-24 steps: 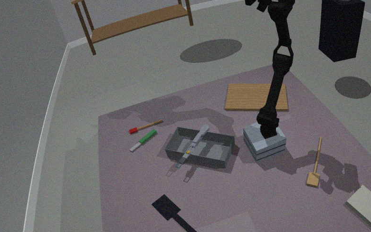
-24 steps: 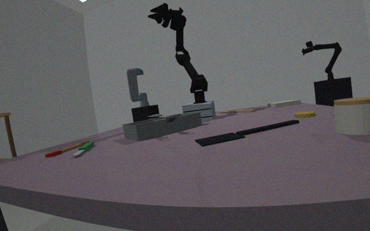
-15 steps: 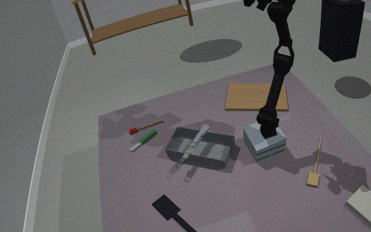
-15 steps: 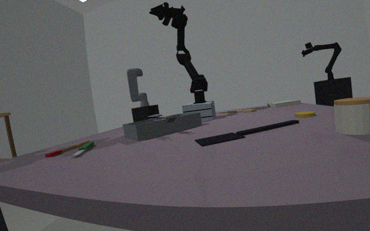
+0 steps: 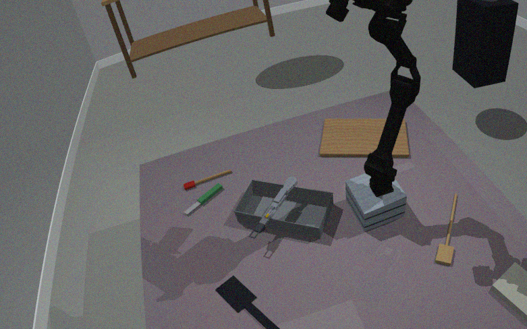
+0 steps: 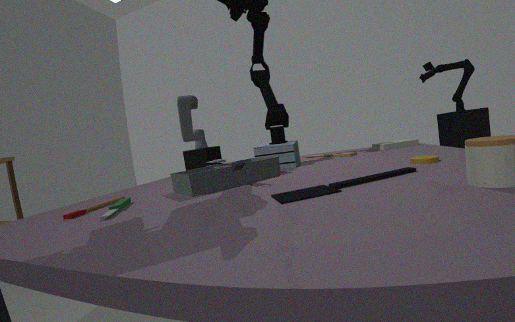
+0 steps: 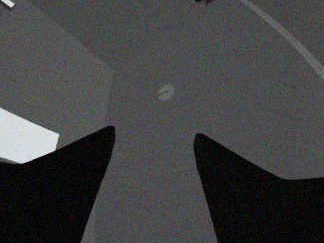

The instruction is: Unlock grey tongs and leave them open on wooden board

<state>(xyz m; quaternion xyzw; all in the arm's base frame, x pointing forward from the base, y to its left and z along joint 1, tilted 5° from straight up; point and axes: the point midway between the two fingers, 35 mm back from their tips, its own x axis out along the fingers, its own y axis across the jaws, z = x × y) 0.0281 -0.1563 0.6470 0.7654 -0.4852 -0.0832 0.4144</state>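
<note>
Now: the yellow lock piece 690 mm below my gripper tip, 290 mm ahead of it and 120 mm to the left of it. Round my gripper tip: wooden board (750 mm below, 220 mm to the right, 170 mm behind); green-handled tool (750 mm below, 530 mm ahead, 90 mm to the right); grey roasting tin (730 mm below, 230 mm ahead, 70 mm to the left).
</note>
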